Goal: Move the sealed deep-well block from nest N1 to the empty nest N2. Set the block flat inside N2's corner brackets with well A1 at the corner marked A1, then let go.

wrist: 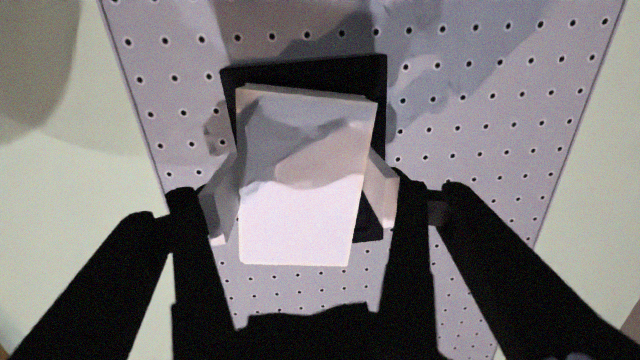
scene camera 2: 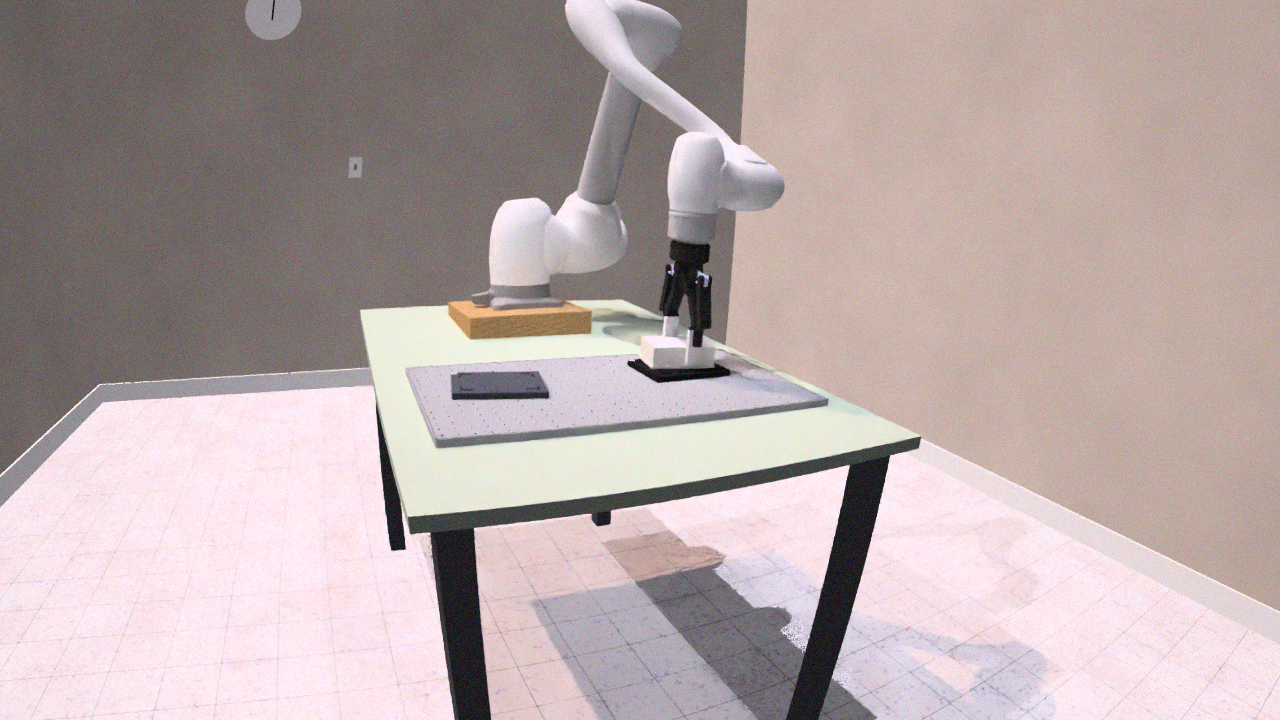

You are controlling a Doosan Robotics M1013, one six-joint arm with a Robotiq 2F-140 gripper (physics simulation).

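Places are measured from the arm's base along level axes (x right, y ahead, z up), in millimetres.
Where they show: gripper, between the fingertips: (wrist: 301, 166) (scene camera 2: 680, 357); arm's base, origin of its link: (scene camera 2: 519, 304).
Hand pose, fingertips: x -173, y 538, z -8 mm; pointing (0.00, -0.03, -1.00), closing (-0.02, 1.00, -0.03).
Note:
Things, the pixels of their top centre, and the offset from my fingertips. Level surfaces: height alone.
- white deep-well block, centre of its top: (wrist: 300, 193) (scene camera 2: 677, 341) dx +8, dy -1, dz +32 mm
- black nest, centre of its top: (wrist: 314, 169) (scene camera 2: 679, 363) dx +7, dy +11, dz -9 mm
- dark blue-grey nest, centre of its top: (scene camera 2: 497, 379) dx +375, dy +40, dz -9 mm
- grey perforated board, height of its surface: dz -24 mm
- pale green table, height of its surface: dz -37 mm
My gripper (scene camera 2: 682, 336) (wrist: 301, 166) is shut on the white deep-well block (scene camera 2: 659, 351) (wrist: 300, 220), with one pale finger pad along each long side. The block is low over a black nest (scene camera 2: 666, 375) (wrist: 305, 74) at the right of the perforated board. In the wrist view the block is turned several degrees against the nest's edges and covers most of it. I cannot tell whether it touches the nest. A dark blue-grey nest (scene camera 2: 498, 385) with corner brackets lies empty at the board's left. No nest label or A1 mark is readable.
The grey perforated board (scene camera 2: 608, 407) (wrist: 475, 164) lies on the pale green table (scene camera 2: 644, 461) (wrist: 55, 200). The arm's base stands on a wooden block (scene camera 2: 528, 324) at the back left. A beige wall (scene camera 2: 1011, 223) rises to the table's right.

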